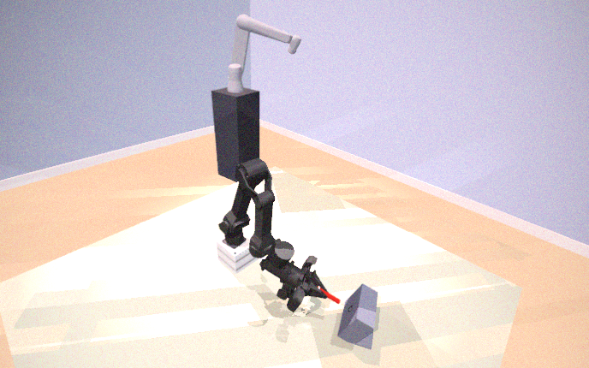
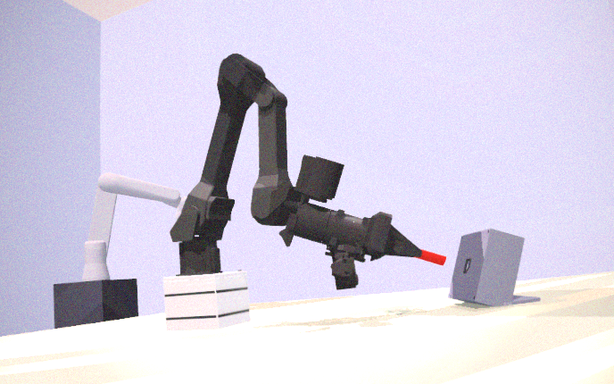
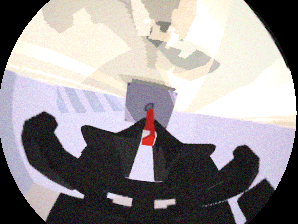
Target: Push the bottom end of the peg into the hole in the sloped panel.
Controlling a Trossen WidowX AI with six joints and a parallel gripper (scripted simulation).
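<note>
My gripper tip is 100 mm short of the grey sloped panel, 30 mm to the right of it and 30 mm above it. Round my gripper tip: red peg 10 mm behind, 10 mm above.
</note>
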